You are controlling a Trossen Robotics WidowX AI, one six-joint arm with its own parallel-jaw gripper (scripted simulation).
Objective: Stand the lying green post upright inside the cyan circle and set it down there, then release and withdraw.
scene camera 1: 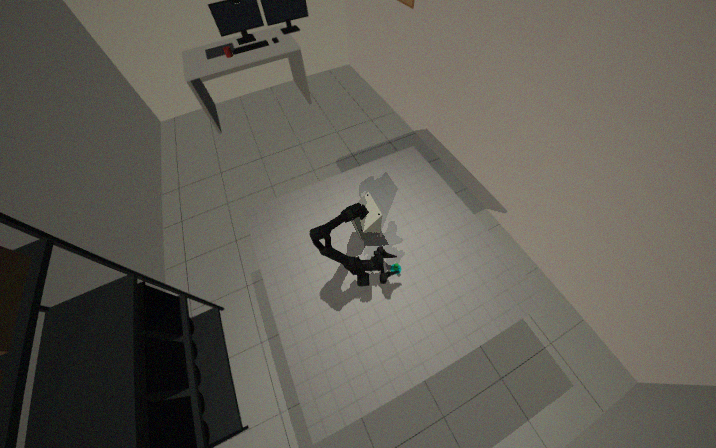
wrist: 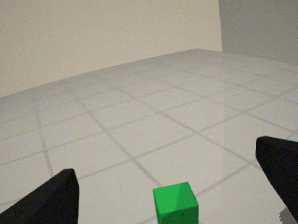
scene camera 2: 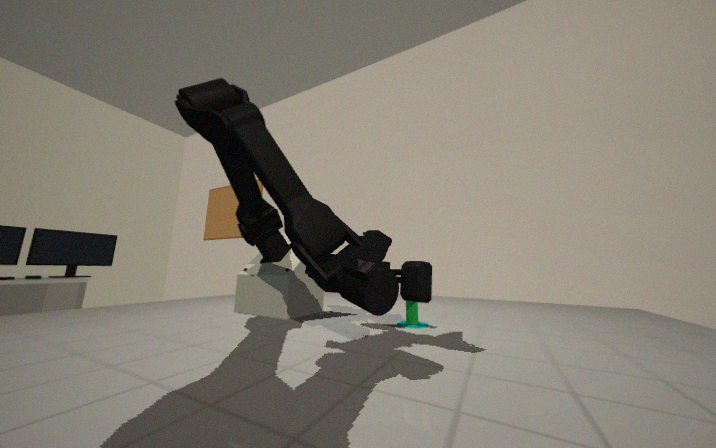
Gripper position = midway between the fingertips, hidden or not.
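Observation:
Gripper state: my gripper (scene camera 2: 413, 282) is open and holds nothing. The wrist view shows my gripper (wrist: 170, 164) as well.

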